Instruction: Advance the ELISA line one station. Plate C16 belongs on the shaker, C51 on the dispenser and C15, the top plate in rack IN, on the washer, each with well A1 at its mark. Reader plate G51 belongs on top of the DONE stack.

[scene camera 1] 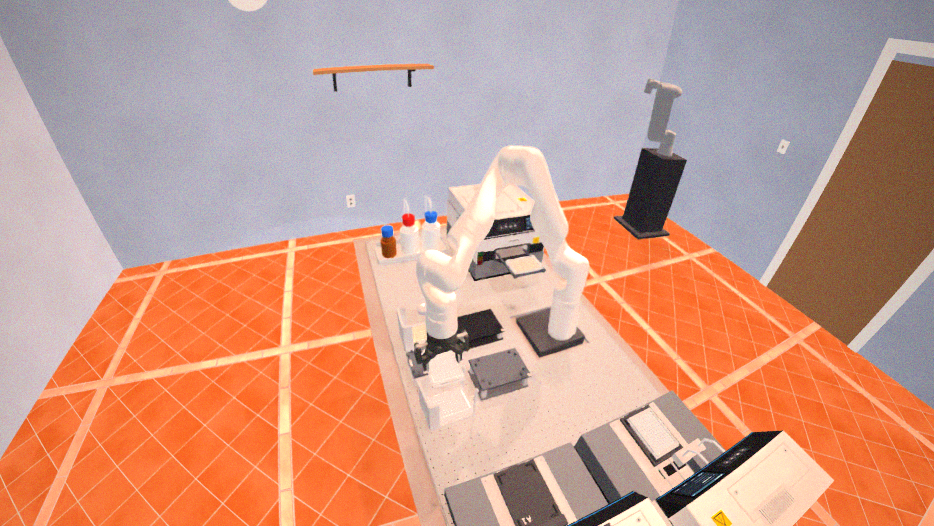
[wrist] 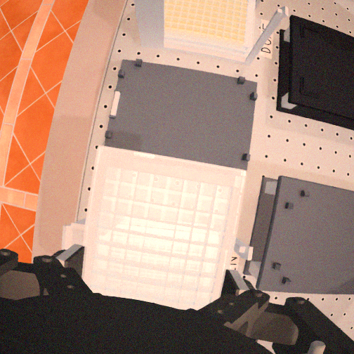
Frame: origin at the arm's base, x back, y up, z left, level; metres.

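Seen in the pictures: gripper, fingertip midpoint: [scene camera 1: 442,365]; arm's base at its link origin: [scene camera 1: 560,331].
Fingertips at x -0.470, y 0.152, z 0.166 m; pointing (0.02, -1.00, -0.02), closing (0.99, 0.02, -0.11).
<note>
Offsets run from my fingertips to a thing's top centre. "spot": to the spot under its first point.
My gripper [scene camera 1: 443,358] [wrist: 152,274] is shut on a pale, translucent well plate @(dx +0.000, dy +0.007, dz -0.004 m) [scene camera 1: 446,371] [wrist: 162,220], gripped by its two sides. The plate is level; in the wrist view it overlaps the near edge of a grey nest [wrist: 185,112]. Its code is unreadable. The IN rack [scene camera 1: 432,412] is partly hidden behind it in the wrist view. The DONE rack [wrist: 150,25] [scene camera 1: 405,326] holds a yellow-welled plate [wrist: 207,22]. A white plate @(dx +0.505, dy -0.067, dz +0.314 m) [scene camera 1: 652,432] sits on the right front machine. The left front machine's dark nest @(spot: dx +0.133, dy -0.107, dz +0.341 m) [scene camera 1: 528,490], marked A1, is bare. Another plate @(dx +0.424, dy -0.038, dz -0.444 m) [scene camera 1: 524,264] lies on the rear machine's tray.
A raised grey platform @(dx +0.199, dy -0.104, dz -0.039 m) [scene camera 1: 498,371] [wrist: 315,235] with small pegs stands right of the held plate. A raised black platform @(dx +0.185, dy -0.125, dz -0.247 m) [scene camera 1: 482,326] [wrist: 325,70] stands behind it. Bottles @(dx +0.017, dy +0.073, dz -0.833 m) [scene camera 1: 408,236] stand at the back left. The arm's dark base plate [scene camera 1: 537,334] is right of the platforms.
</note>
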